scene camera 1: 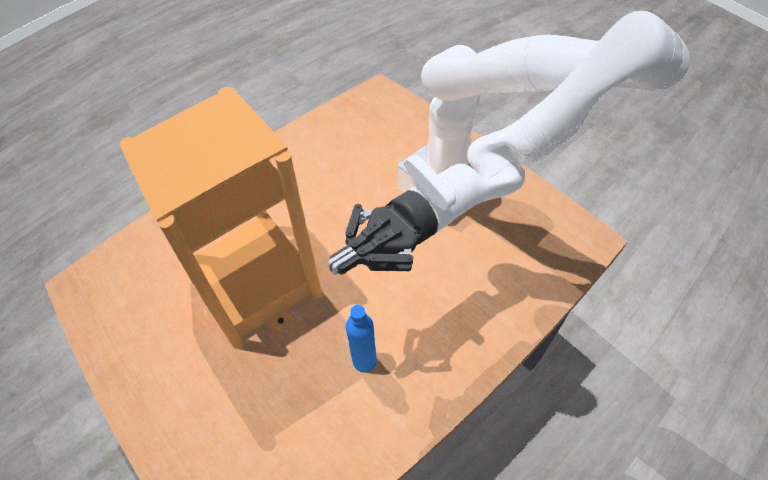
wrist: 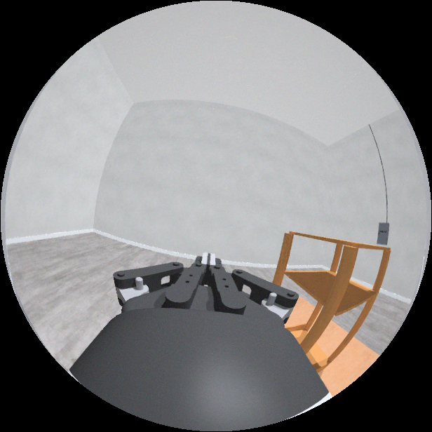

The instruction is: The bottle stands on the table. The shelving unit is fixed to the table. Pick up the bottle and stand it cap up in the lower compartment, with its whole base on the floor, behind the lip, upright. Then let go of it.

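Places are measured from the arm's base along level axes (x back, y right, z up), in centimetres.
Pixels of known places: gripper, fingertip midpoint: (scene camera 1: 331, 268).
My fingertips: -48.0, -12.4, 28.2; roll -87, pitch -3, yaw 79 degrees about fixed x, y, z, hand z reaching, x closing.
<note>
Ahead of a thing's pixels: the offset from my fingertips to its top centre, as dx, dy, dz. "*": to the spot under its first point. Level surfaces: height alone.
The blue bottle @(+3.1, -0.7, -15.6) (scene camera 1: 361, 346) stands upright, cap up, on the table @(dz -36.5) (scene camera 1: 317, 418) in front of the shelving unit; it does not show in the wrist view. The orange shelving unit (scene camera 1: 295, 226) (wrist: 343, 280) has a top board, a middle shelf and a lower compartment with a low lip @(* -0.9, +20.1, -36.0) (scene camera 1: 277, 314) along its front. My gripper (scene camera 1: 335, 267) (wrist: 207, 260) is shut and empty. It is held in the air above the table, higher than the bottle and on the robot's side of it, to the right of the shelving unit in the scene view.
The white arm (scene camera 1: 509, 62) reaches over the table from its base (scene camera 1: 406, 175), which is partly hidden behind the wrist. A small black dot @(* -1.6, +18.4, -35.7) (scene camera 1: 280, 320) lies on the table before the unit's lip. The unit's front posts stand at both sides of the lower opening.
</note>
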